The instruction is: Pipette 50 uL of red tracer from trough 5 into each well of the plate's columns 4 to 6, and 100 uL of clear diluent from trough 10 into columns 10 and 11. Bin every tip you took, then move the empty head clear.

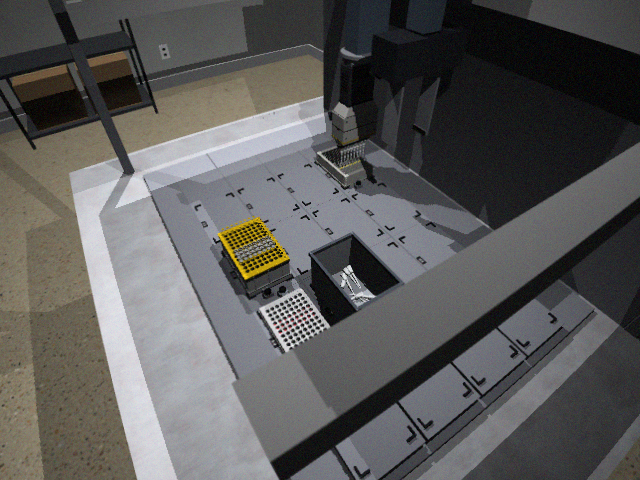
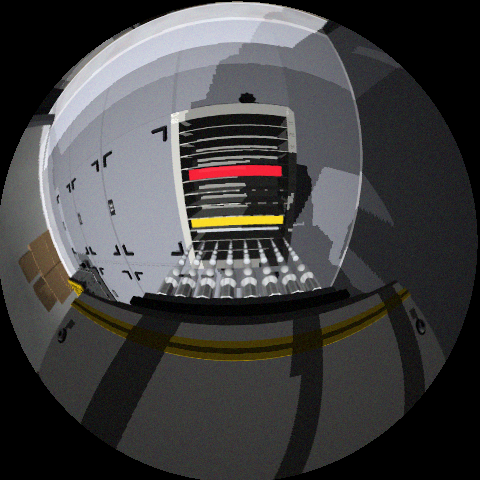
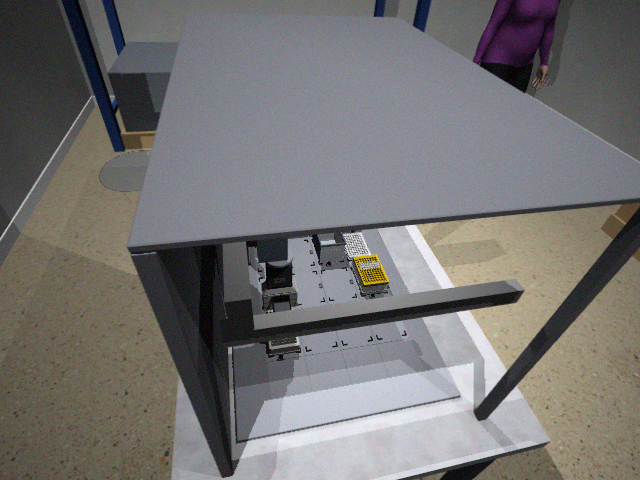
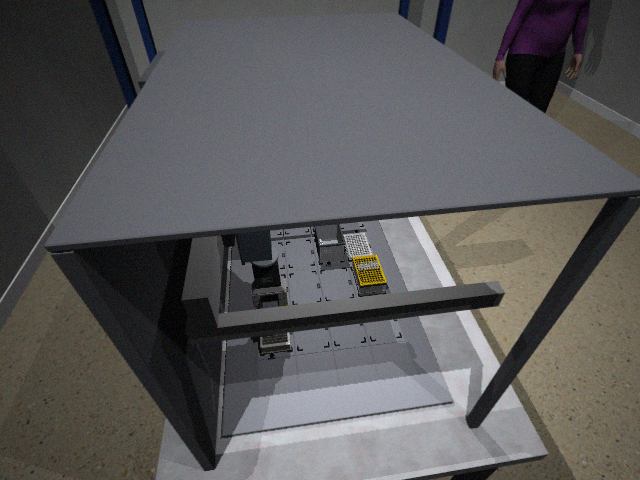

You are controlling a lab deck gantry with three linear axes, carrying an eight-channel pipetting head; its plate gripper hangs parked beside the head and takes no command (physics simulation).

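Note:
The pipetting head [image 1: 353, 124] [image 3: 280, 297] stands over the pale trough block [image 1: 347, 175] [image 2: 176, 150] [image 3: 284, 347] [image 4: 275, 343]. Clear tips [image 1: 354, 150] [image 2: 228, 286] hang in a row from the head, their ends at the block's near troughs; whether they touch liquid is hidden. Trough 5 shows red tracer [image 2: 235, 173]; another trough shows yellow liquid [image 2: 237, 221]. The white plate [image 1: 294, 317] [image 3: 355, 244] [image 4: 356, 245] has red wells in its middle columns. A dark hanging part [image 1: 419, 129] right of the head may be the parked gripper; its fingers cannot be made out.
The yellow tip rack [image 1: 253, 272] [image 3: 379, 282] [image 4: 370, 283] holds tips in its middle rows. The dark bin [image 1: 323, 289] [image 3: 330, 255] [image 4: 330, 255] stands beside the plate, with loose tips [image 1: 348, 279] inside. A grey beam [image 1: 439, 273] [image 3: 382, 308] [image 4: 356, 307] crosses above the deck.

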